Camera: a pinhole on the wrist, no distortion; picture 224 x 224 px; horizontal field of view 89.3 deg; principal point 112.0 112.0 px. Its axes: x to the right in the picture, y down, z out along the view. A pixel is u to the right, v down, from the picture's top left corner.
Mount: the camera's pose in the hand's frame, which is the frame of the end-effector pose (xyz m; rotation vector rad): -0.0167 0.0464 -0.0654 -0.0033 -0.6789 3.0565
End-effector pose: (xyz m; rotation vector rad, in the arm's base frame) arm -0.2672 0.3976 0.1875 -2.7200 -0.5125 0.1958
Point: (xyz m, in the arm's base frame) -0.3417 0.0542 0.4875
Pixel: behind the camera
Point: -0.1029 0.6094 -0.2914
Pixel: 47.2 57.3
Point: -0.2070 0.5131 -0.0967
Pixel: 65.4 66.1
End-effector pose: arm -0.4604 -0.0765 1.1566 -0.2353 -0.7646 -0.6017
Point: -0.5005 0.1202 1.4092
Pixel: 75.5 16.6
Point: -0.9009 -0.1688 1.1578
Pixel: 163.0 173.4
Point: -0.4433 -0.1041 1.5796
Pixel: outside the picture
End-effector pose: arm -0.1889 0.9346 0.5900 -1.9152 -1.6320 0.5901
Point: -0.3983 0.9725 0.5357
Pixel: 104.4 131.3
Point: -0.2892 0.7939 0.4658
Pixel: 193.1 75.0
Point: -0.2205 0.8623 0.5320
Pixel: 169.8 84.5
